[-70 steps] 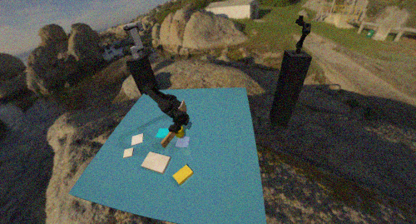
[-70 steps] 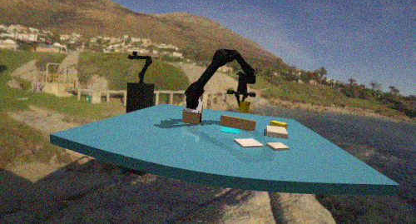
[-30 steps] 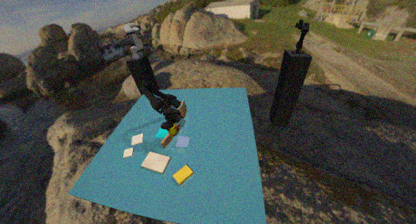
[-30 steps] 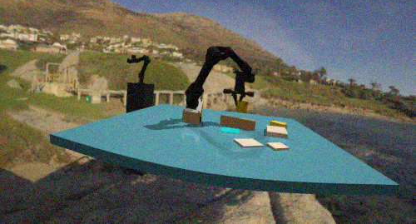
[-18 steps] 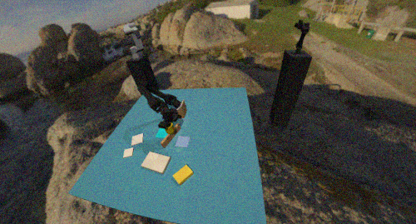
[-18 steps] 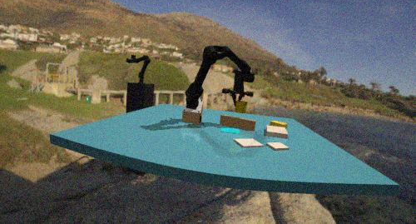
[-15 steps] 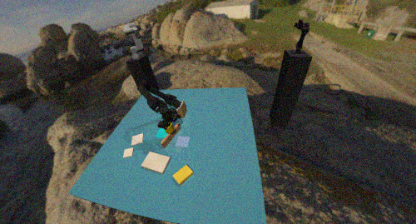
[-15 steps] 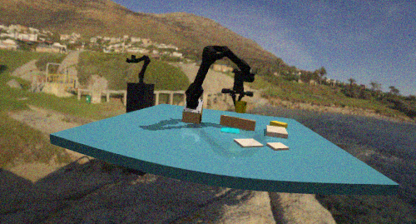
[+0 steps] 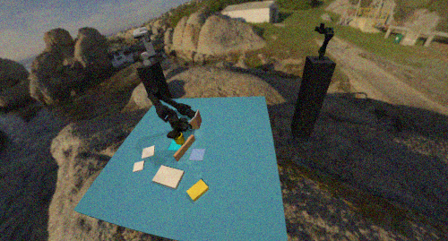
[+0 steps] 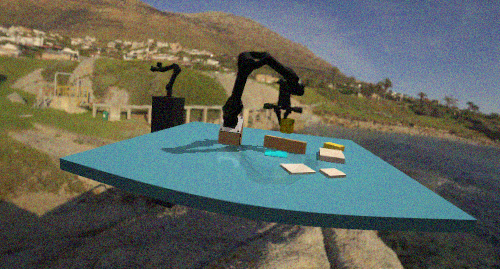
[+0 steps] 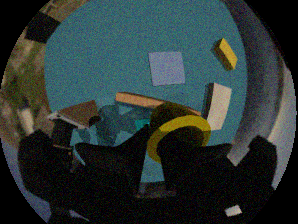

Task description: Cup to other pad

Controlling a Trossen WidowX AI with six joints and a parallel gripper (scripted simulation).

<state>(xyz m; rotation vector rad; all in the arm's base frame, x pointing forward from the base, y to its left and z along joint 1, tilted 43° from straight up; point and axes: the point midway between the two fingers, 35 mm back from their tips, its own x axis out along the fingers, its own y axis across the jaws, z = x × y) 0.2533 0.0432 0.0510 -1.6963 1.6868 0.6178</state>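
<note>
My gripper tip is 130 mm above the cyan pad and 90 mm to the left of it. Also, from my gripper tip: yellow cup: 20 mm ahead; beige slab: 270 mm ahead, 110 mm below, 20 mm to the right; brown wooden bar: 100 mm below, 30 mm ahead, 10 mm to the left.
</note>
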